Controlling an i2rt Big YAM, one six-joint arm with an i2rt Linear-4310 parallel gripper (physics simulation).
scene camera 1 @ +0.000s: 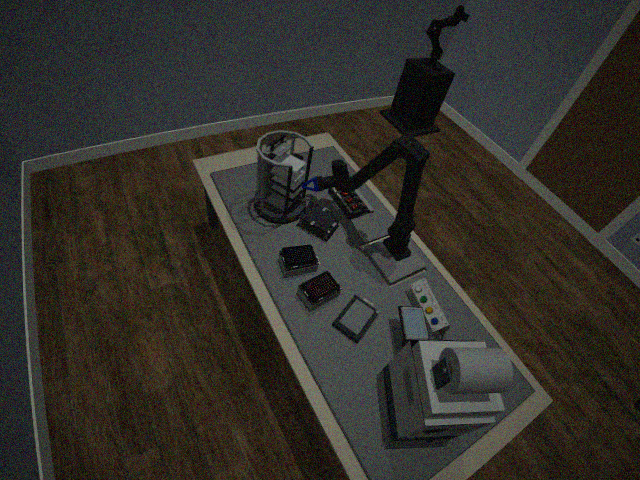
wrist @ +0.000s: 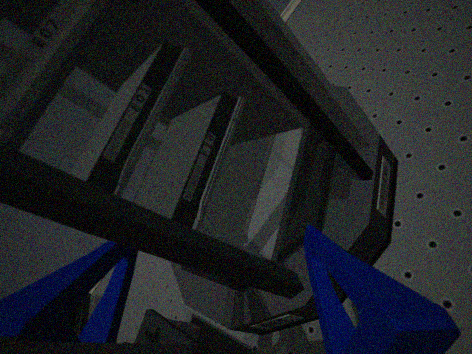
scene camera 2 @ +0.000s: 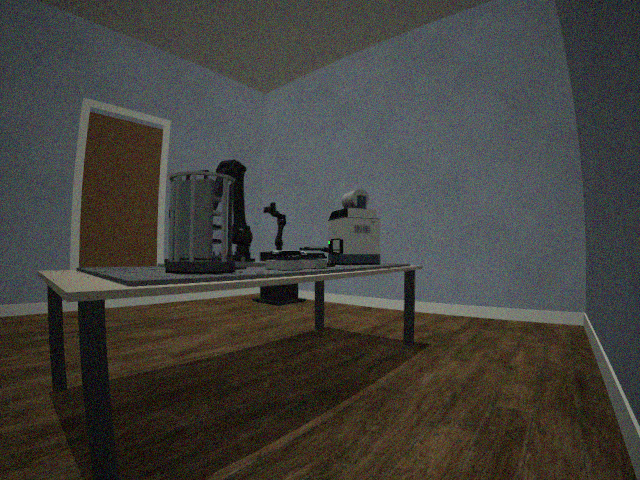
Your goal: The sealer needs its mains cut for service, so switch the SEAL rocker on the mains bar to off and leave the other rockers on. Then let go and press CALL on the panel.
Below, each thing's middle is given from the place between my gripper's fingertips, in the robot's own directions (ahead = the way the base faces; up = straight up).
My gripper is now 10 cm short of the cylindrical wire rack (scene camera 2: 200, 236), 2 cm to the left of it and 7 cm below it.
